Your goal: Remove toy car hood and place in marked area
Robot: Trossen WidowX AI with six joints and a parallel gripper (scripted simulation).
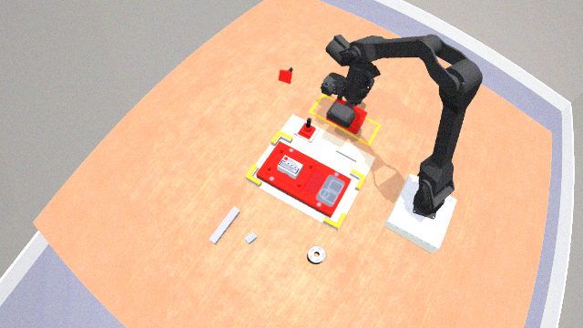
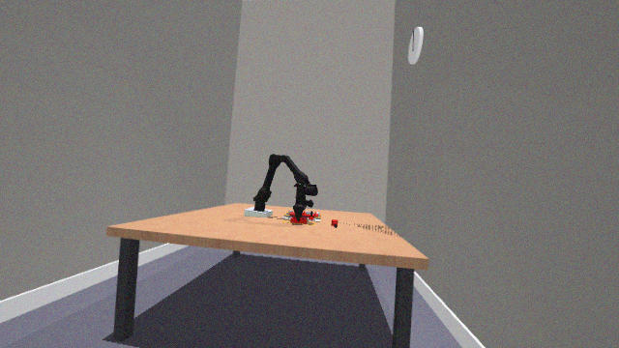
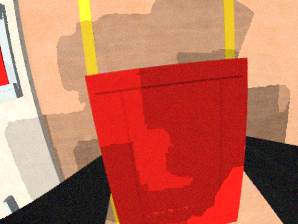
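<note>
The red hood is right at my gripper tip. Round my gripper tip: grey engine block (8 cm ahead, 22 cm to the left, 1 cm above); grey bar (17 cm ahead, 40 cm to the left).
</note>
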